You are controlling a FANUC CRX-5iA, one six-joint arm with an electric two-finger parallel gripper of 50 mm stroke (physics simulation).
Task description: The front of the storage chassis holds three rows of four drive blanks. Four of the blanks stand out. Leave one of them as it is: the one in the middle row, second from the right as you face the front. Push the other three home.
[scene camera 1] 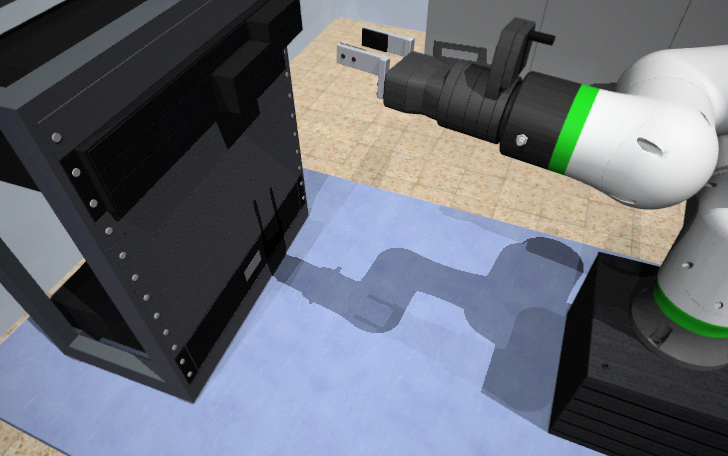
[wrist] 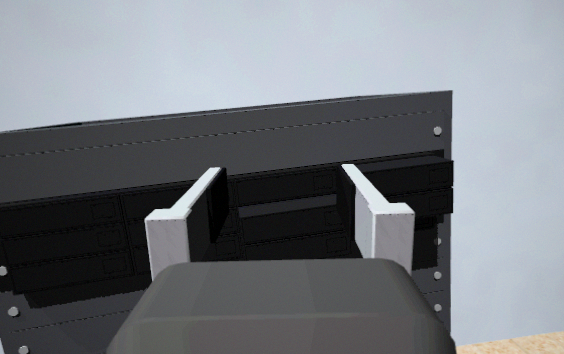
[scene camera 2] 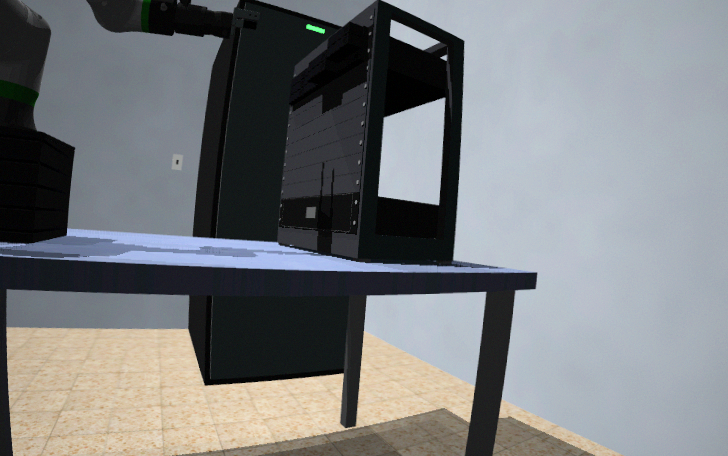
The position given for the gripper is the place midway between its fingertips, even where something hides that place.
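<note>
The rack frame [scene camera 1: 167,145] is visible in the wrist view [wrist: 83,190] and in scene camera 2 [scene camera 2: 340,93] too. The gripper [scene camera 1: 351,44] likewise appears in the wrist view [wrist: 282,188] and in scene camera 2 [scene camera 2: 257,21].
</note>
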